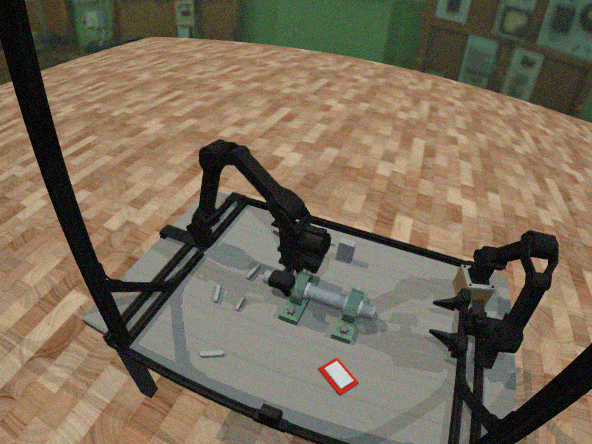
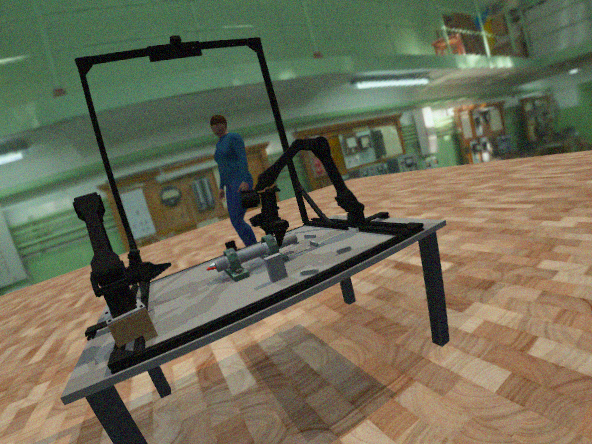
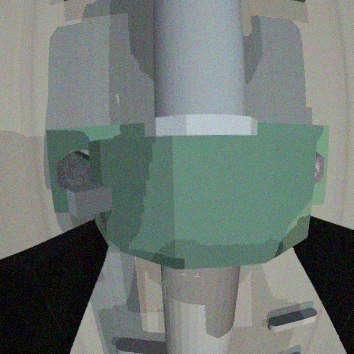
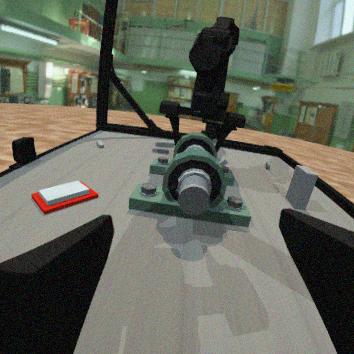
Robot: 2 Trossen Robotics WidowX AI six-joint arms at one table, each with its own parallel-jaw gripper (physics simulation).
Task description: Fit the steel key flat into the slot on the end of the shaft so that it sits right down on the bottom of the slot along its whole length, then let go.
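Places are measured from the left arm's base along level axes (x ahead, y left, z up), in millimetres.
Where they show: left gripper, fingertip midpoint: (image 1: 293, 285); right gripper, fingertip midpoint: (image 1: 431, 316) (image 2: 170, 264) (image 4: 196, 221); left arm's base, origin of the base link: (image 1: 203, 242) (image 2: 357, 225) (image 4: 210, 138); right arm's base, origin of the base link: (image 1: 478, 276) (image 2: 123, 310).
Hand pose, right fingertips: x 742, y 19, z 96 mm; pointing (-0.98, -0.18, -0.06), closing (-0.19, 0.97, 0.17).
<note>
Each offset is from my right fingertips to the top centre of the thing. "spot": to the spot under its first point.
The grey shaft {42 mm down, 310 mm back, 31 mm right} (image 1: 325, 296) (image 2: 250, 252) (image 3: 200, 65) (image 4: 194, 197) lies level in two green bearing blocks. My left gripper (image 1: 286, 278) (image 2: 280, 241) (image 3: 199, 224) is shut on the left-hand green bearing block (image 1: 305, 286) (image 3: 230, 190), its fingers on either side. Loose grey keys lie near the shaft's left end: a back key {99 mm down, 534 mm back, 24 mm right} (image 1: 252, 271), a middle key {103 mm down, 495 mm back, 151 mm right} (image 1: 240, 303) (image 3: 292, 317) and a left key {99 mm down, 571 mm back, 158 mm right} (image 1: 218, 293). Which is the steel key is unclear. The slot cannot be made out. My right gripper (image 1: 434, 317) (image 4: 196, 221) is open and empty, apart from the shaft's right end.
Another grey piece {106 mm down, 460 mm back, 331 mm right} (image 1: 212, 354) lies near the front edge. A red-rimmed white plate {101 mm down, 154 mm back, 213 mm right} (image 1: 338, 375) (image 4: 65, 192) lies at front. A tall grey block {39 mm down, 321 mm back, 192 mm left} (image 1: 346, 250) (image 2: 275, 267) (image 4: 302, 187) stands behind the shaft. A small grey piece {spot: 26 mm down, 367 mm back, 3 mm right} (image 3: 90, 201) sits beside a bolt.
</note>
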